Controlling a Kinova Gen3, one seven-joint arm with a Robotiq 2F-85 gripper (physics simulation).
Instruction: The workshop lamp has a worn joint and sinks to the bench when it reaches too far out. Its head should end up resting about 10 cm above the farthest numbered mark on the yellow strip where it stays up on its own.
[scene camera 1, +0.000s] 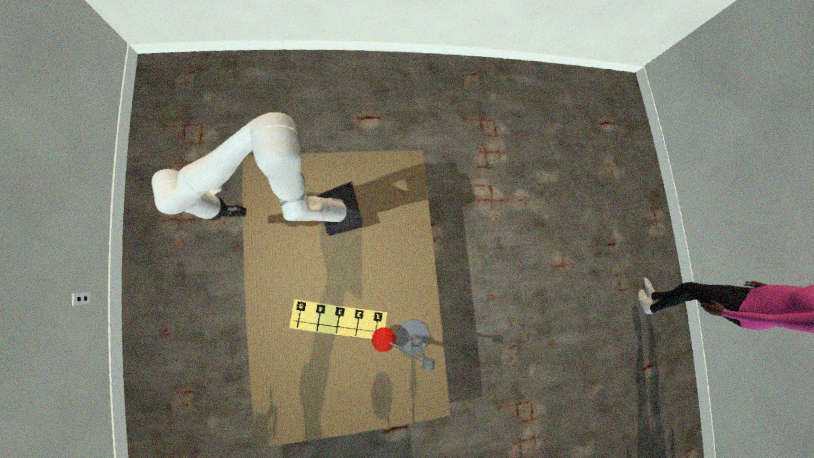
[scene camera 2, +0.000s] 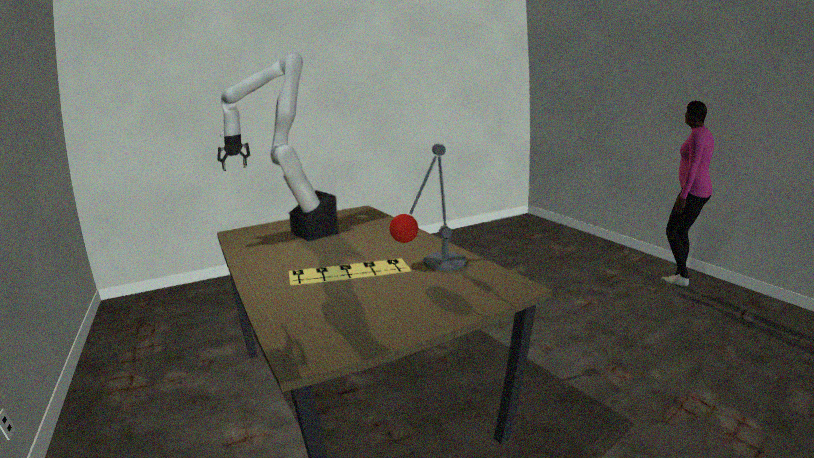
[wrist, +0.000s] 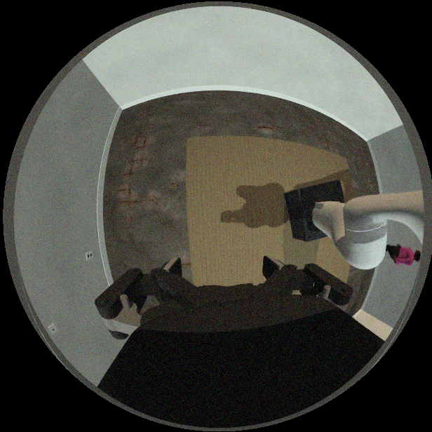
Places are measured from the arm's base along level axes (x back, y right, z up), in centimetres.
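Where they show: gripper, fingertip midpoint: (scene camera 1: 230, 215) (scene camera 2: 234, 169); arm's base, link origin: (scene camera 1: 337, 211) (scene camera 2: 311, 206).
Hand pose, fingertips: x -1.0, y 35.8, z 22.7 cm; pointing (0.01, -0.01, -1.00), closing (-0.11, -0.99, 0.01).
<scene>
Each offset is from my fingertips to the top centre of the thing. "spot": to the spot under its first point. Level surfaces: height alone.
The workshop lamp has a round grey base @[spot: dy -65.8, dx -59.3, dz -34.8 cm] (scene camera 1: 420, 330) (scene camera 2: 445, 262) on the bench, two thin arms and a top joint @[spot: dy -58.2, dx -61.7, dz +6.0 cm] (scene camera 2: 438, 149). Its red ball head @[spot: dy -46.8, dx -55.1, dz -16.6 cm] (scene camera 1: 383, 339) (scene camera 2: 403, 228) hangs in the air, near the strip's mark 1 end in scene camera 1. The yellow strip @[dy -28.8, dx -47.4, dz -36.0 cm] (scene camera 1: 347, 323) (scene camera 2: 335, 277) lies flat, with marks numbered from 1 beside the lamp to 5 at the far end. My gripper (scene camera 1: 244, 211) (scene camera 2: 235, 167) (wrist: 222, 266) is open and empty, high up beyond the bench's left edge, well away from the lamp. The lamp does not show in the wrist view.
The wooden bench @[dz -36.2 cm] (scene camera 1: 284, 262) (scene camera 2: 256, 256) (wrist: 220, 165) carries my black base block (scene camera 1: 351, 196) (scene camera 2: 315, 219) (wrist: 305, 220) near its back. My white arm (scene camera 1: 276, 148) (scene camera 2: 290, 96) (wrist: 362, 240) arches above it. A person in pink (scene camera 1: 779, 307) (scene camera 2: 697, 159) (wrist: 404, 255) stands right of the bench.
</scene>
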